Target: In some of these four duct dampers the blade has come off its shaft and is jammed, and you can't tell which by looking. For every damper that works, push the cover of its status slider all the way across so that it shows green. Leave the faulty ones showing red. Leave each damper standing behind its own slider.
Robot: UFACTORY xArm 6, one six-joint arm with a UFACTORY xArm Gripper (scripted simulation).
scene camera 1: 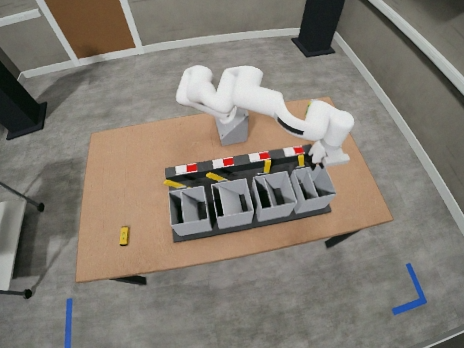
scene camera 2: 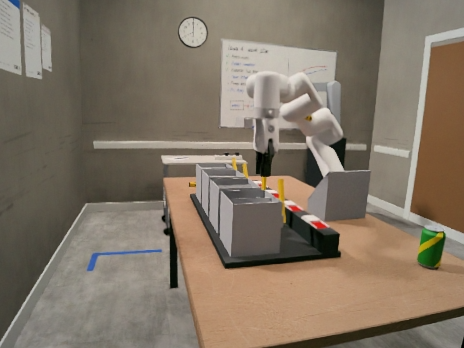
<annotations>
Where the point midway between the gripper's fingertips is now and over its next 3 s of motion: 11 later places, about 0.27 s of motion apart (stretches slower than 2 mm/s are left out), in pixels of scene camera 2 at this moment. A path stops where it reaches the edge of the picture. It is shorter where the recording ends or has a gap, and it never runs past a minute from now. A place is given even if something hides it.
The gripper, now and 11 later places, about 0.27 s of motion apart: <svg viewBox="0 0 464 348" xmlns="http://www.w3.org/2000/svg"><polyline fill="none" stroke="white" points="262,175 263,175 254,170 244,164 239,161 238,160 238,161 238,160 238,158 238,156 240,155 250,156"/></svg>
</annotations>
